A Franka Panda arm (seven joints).
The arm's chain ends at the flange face. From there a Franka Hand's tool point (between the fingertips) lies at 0.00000 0.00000 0.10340 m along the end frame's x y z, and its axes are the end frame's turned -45 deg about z.
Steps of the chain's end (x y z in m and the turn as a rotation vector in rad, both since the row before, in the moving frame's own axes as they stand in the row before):
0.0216, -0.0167, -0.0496, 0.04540, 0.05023, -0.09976
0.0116, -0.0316, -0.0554, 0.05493, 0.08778, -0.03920
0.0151, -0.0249, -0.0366, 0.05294, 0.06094, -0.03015
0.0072, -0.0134, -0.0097, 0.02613, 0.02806, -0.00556
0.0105, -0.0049, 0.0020, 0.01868, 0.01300, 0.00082
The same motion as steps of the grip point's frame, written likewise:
0.0341, 0.0035, -0.0498, -0.00342, 0.06762, -0.09976
0.0410, -0.0119, -0.0560, -0.02323, 0.10091, -0.03920
0.0366, -0.0065, -0.0369, -0.00566, 0.08053, -0.03015
0.0185, -0.0043, -0.0098, -0.00136, 0.03832, -0.00556
0.0132, 0.0035, 0.0020, 0.00402, 0.02240, 0.00082

